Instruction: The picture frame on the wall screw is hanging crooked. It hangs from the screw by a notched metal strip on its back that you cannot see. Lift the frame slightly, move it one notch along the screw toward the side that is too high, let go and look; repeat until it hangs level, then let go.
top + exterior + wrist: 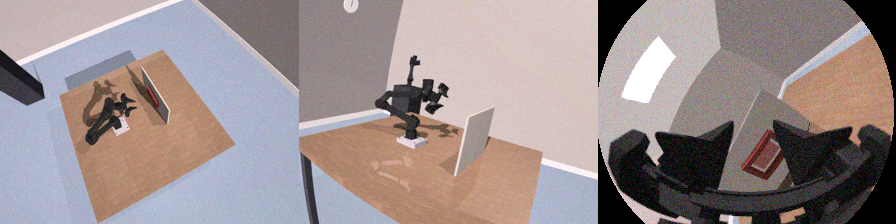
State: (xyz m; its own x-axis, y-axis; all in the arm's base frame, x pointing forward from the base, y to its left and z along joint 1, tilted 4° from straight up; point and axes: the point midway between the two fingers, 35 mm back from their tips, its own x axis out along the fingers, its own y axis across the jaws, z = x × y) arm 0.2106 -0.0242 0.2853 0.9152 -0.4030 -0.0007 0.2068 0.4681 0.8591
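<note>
The picture frame is 18 cm ahead of my gripper tip, 16 cm below it and 9 cm to the left of it. Also, from my gripper tip: white wall panel (19 cm ahead, 17 cm below, 9 cm to the left).
</note>
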